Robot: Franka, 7 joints.
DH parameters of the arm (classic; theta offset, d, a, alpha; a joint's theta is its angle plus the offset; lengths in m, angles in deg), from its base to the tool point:
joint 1: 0 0.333 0 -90
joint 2: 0 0 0 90
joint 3: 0 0.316 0.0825 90
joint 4: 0 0 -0.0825 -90
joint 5: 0 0.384 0 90
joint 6: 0 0 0.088 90
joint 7: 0 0.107 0 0
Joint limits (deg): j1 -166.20..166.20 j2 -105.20..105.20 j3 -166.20..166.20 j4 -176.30..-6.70 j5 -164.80..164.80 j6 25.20..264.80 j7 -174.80..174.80
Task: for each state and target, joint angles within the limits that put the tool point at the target. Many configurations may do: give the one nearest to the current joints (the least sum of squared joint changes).
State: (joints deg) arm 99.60 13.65 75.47 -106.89 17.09 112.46 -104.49
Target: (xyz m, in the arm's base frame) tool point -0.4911 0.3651 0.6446
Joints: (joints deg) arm 82.86 7.48 62.55 -89.33 16.36 115.52 -104.49
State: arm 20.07 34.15 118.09 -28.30 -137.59 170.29 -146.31
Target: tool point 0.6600 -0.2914 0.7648
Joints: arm -28.78 63.71 120.47 -6.70 -135.20 157.06 -146.31
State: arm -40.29 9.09 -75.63 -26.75 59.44 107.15 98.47
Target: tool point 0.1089 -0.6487 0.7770
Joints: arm -46.02 32.36 -69.42 -48.33 56.65 99.70 98.47
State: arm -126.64 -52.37 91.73 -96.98 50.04 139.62 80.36
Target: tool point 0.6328 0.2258 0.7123
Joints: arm -102.45 -49.87 84.62 -77.19 49.91 143.95 80.36
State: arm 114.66 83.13 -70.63 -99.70 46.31 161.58 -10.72
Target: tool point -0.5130 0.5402 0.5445
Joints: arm 166.20 36.43 -41.48 -79.20 43.88 172.19 -10.72
